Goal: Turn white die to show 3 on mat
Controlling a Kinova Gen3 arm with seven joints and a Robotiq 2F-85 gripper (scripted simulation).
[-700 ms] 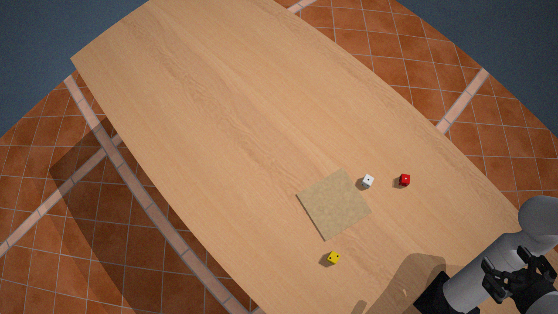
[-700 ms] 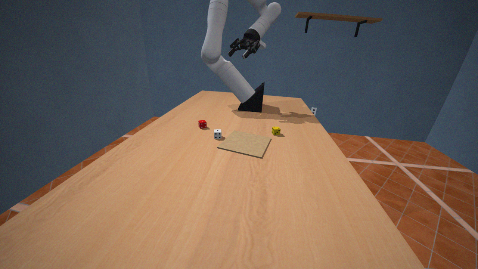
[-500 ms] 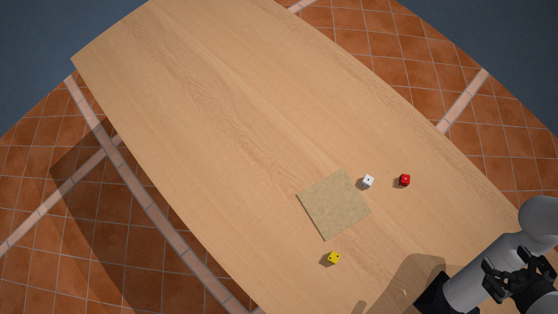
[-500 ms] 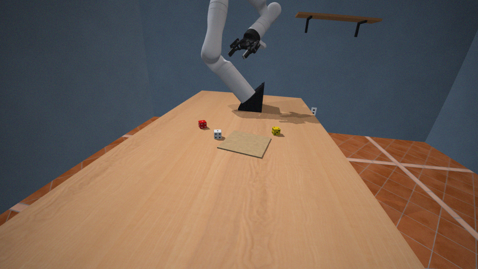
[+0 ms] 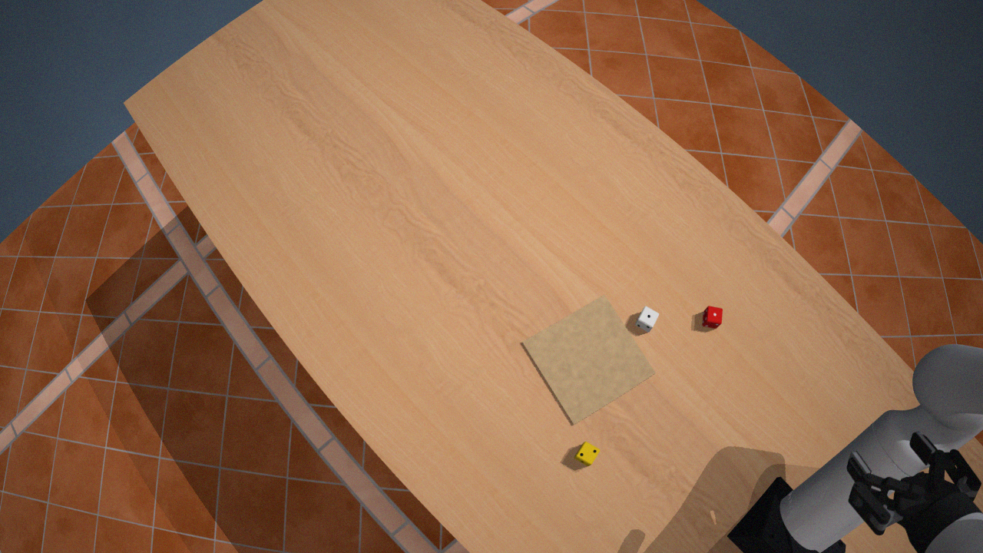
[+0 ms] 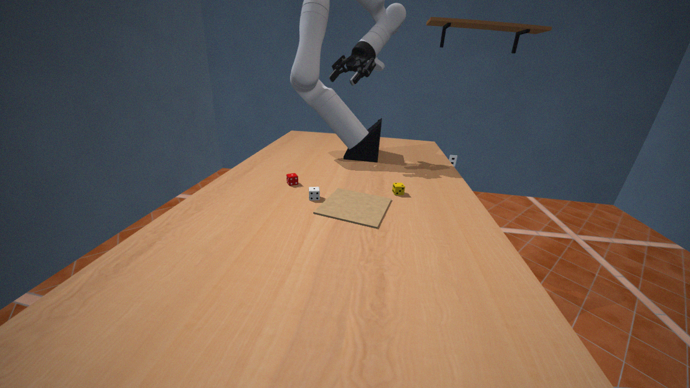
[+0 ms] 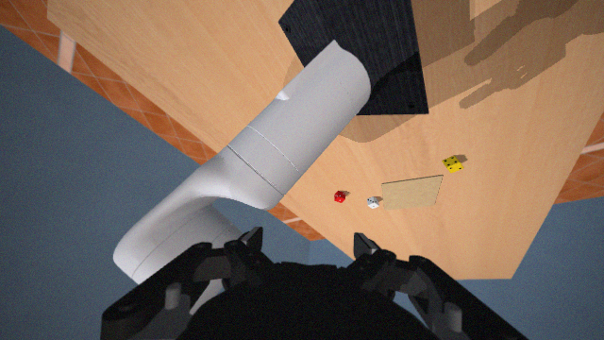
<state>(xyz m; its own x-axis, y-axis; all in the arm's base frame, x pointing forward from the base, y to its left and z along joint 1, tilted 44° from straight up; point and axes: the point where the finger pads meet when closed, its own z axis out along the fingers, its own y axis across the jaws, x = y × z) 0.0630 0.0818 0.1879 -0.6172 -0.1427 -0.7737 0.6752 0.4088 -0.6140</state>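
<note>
The red die is 25 cm ahead of my hand, 12 cm to the right of it and 24 cm below it. Round my hand: white die: 33 cm ahead, 5 cm to the right, 24 cm below; then tan mat: 36 cm ahead, 4 cm to the left, 25 cm below; then yellow die: 28 cm ahead, 16 cm to the left, 24 cm below.
</note>
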